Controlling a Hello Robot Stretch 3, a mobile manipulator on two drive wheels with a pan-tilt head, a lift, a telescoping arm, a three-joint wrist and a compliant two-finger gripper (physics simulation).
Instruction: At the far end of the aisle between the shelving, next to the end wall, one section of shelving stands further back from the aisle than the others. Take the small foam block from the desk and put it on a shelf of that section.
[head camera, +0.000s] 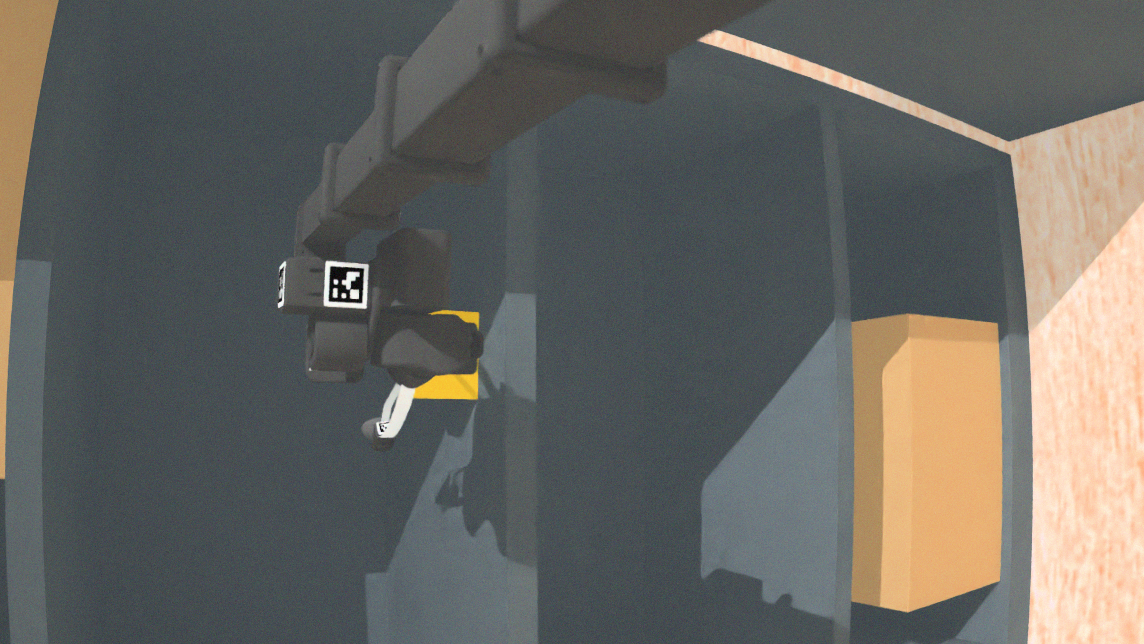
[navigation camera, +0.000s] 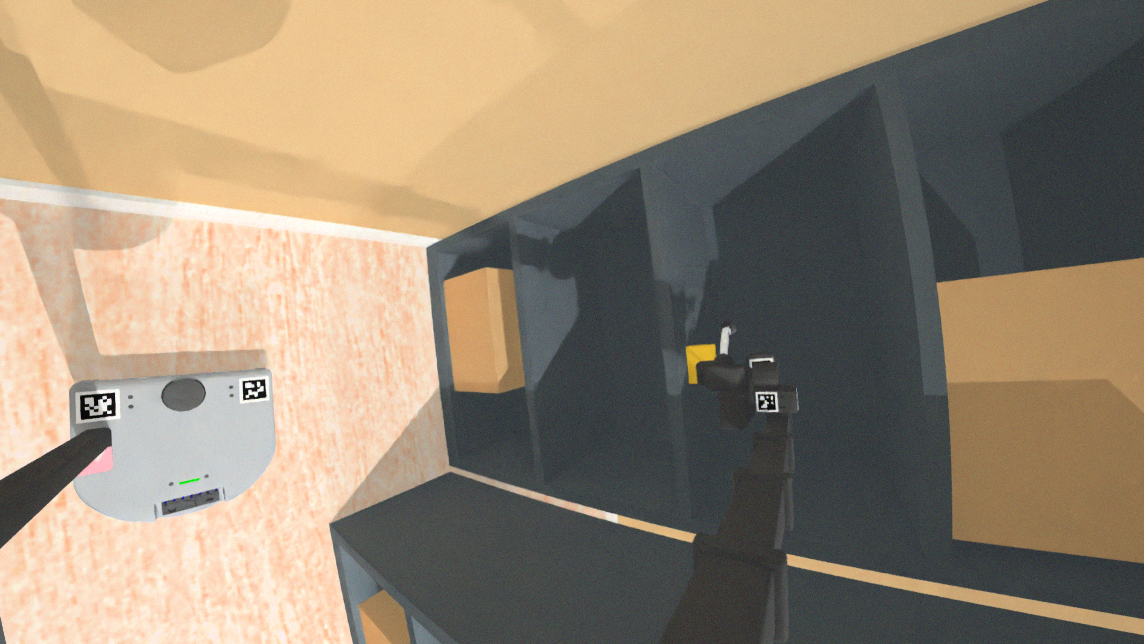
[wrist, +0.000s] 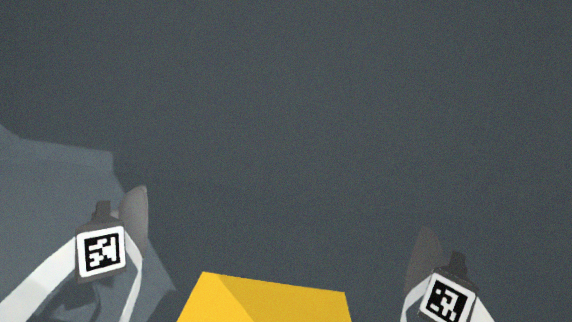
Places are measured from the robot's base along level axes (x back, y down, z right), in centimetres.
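Pixels of known places: gripper, fingertip midpoint: (wrist: 279, 231); robot's base, link origin: (navigation camera: 185, 392).
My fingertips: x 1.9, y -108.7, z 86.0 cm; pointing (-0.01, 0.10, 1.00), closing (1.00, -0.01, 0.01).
Ahead of a thing's pixels: the offset from my fingertips to its top centre. Level surfaces: height alone.
The yellow foam block @[dy +3.6, dx +0.2, dz -2.2 cm] (head camera: 448, 388) (navigation camera: 699, 355) (wrist: 285, 305) rests on a middle shelf board (head camera: 520, 488) (navigation camera: 658, 232) of the set-back dark grey section beside the end wall. In the wrist view its upper part shows at the bottom edge; the rest is cut off. My gripper (head camera: 382, 432) (navigation camera: 726, 329) (wrist: 279, 231) is open, fingers wide apart and clear of the block. It hangs inside the same compartment, above the block. In the head view the wrist hides part of the block, and one finger is hidden. The desk does not show.
A tan carton @[dy +74.0, dx -14.9, dz +4.2 cm] (head camera: 952, 464) (navigation camera: 476, 332) stands in the lowest compartment, and a larger carton @[dy -63.2, dx +9.1, dz +5.4 cm] (navigation camera: 1040, 472) on a higher shelf. The tan end wall (navigation camera: 320, 96) adjoins the section. Neighbouring shelving (navigation camera: 464, 544) stands further forward, beneath my extended arm. My base (navigation camera: 176, 448) is on the pinkish floor @[dy +108.6 cm] (head camera: 1080, 480).
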